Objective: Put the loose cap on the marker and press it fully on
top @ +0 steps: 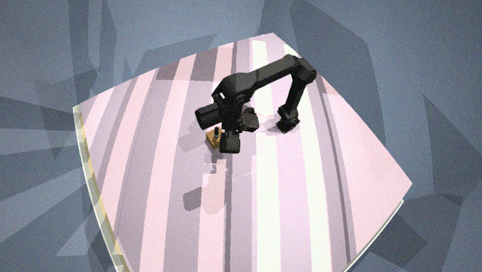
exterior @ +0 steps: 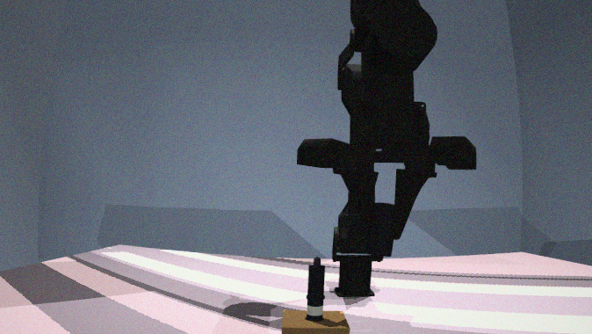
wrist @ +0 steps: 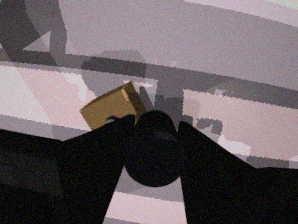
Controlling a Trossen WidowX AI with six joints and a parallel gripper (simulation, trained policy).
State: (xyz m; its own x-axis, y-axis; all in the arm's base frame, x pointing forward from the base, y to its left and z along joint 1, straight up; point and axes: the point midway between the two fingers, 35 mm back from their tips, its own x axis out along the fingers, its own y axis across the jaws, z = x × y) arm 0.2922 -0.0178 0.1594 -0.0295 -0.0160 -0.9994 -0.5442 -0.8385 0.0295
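Right now my gripper tip is 10 cm above the tan holder block, 7 cm to the left of it and 1 cm short of it. The rest, counted from my gripper tip: black cap (1 cm above).
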